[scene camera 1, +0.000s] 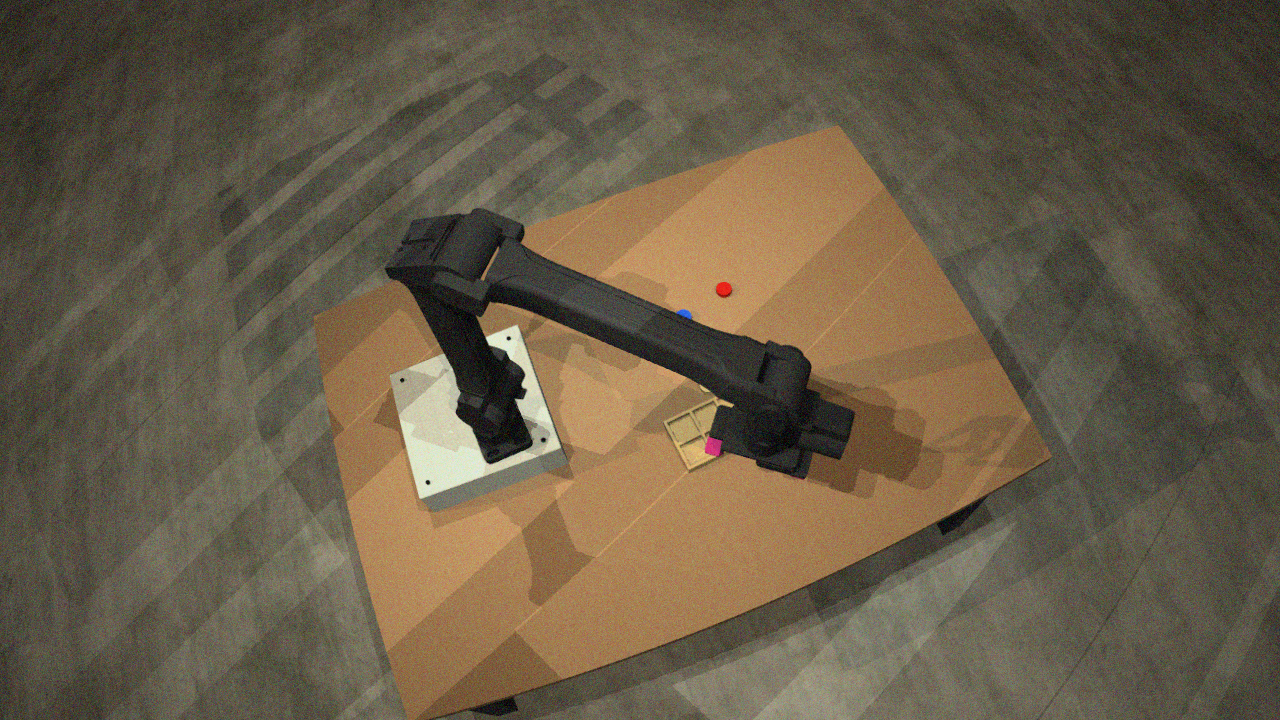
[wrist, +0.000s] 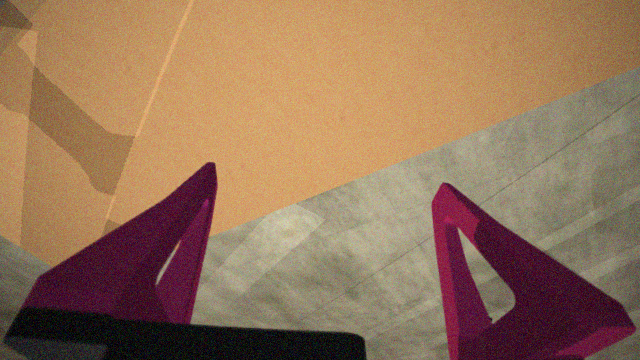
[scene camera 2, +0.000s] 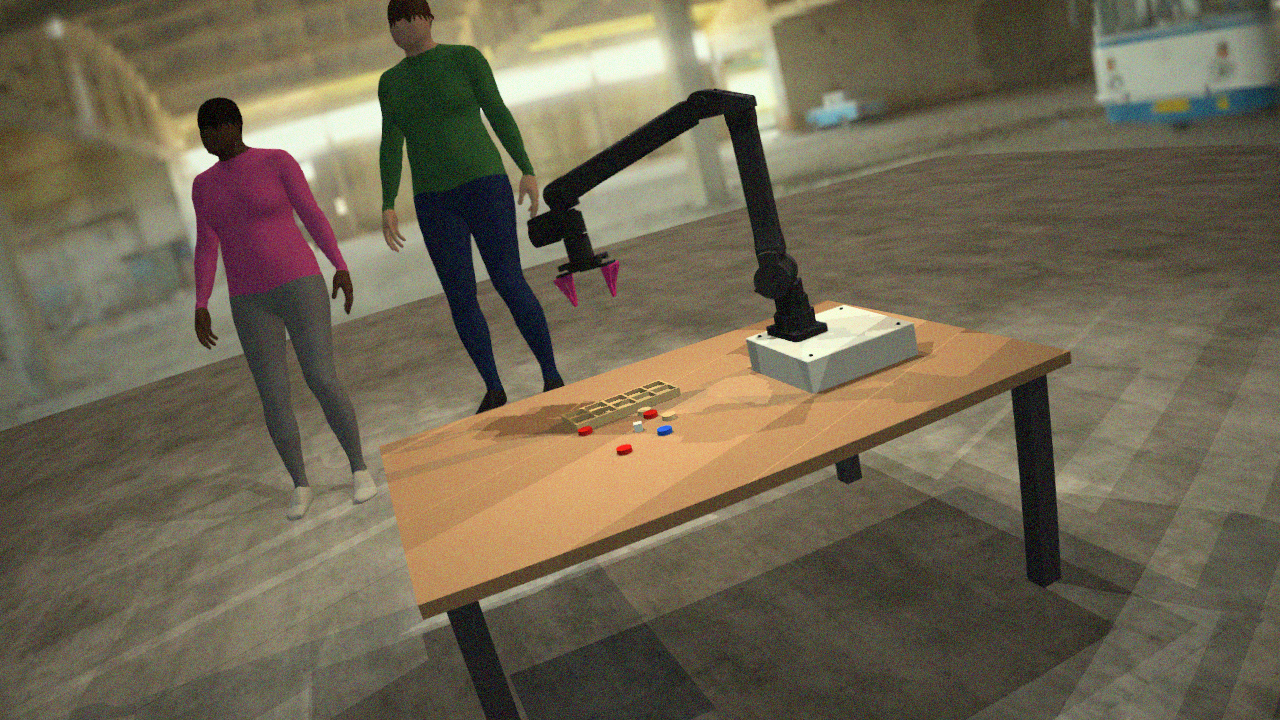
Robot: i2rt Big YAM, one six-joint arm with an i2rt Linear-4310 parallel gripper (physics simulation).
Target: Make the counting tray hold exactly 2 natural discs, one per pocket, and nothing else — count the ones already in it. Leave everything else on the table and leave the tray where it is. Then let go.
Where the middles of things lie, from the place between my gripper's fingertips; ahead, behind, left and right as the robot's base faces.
Labels:
My hand is 5 cm short of the counting tray [scene camera 1: 689,431], 15 cm to the right of it and 20 cm above it.

